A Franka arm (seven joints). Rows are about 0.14 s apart.
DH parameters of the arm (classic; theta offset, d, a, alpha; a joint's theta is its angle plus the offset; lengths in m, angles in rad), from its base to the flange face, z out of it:
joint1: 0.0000 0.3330 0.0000 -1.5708
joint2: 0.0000 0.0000 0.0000 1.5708
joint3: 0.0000 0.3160 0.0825 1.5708
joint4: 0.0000 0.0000 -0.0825 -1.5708
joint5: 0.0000 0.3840 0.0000 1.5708
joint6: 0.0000 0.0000 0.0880 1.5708
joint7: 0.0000 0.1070 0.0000 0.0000
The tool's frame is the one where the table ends.
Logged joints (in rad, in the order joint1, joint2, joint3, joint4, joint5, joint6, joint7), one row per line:
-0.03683 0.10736 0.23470 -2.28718 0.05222 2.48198 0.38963
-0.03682 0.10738 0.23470 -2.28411 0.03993 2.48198 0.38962
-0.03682 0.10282 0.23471 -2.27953 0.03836 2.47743 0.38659
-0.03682 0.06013 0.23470 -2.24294 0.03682 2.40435 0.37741
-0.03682 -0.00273 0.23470 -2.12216 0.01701 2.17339 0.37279
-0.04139 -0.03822 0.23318 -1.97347 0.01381 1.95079 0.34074
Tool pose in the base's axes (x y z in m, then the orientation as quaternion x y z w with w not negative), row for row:
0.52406 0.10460 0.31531 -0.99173 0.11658 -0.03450 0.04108
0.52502 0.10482 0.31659 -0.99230 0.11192 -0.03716 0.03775
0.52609 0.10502 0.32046 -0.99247 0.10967 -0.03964 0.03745
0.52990 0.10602 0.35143 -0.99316 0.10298 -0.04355 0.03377
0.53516 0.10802 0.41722 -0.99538 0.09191 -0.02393 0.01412
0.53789 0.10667 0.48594 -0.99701 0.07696 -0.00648 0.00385
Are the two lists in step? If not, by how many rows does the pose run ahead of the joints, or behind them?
They are in step.
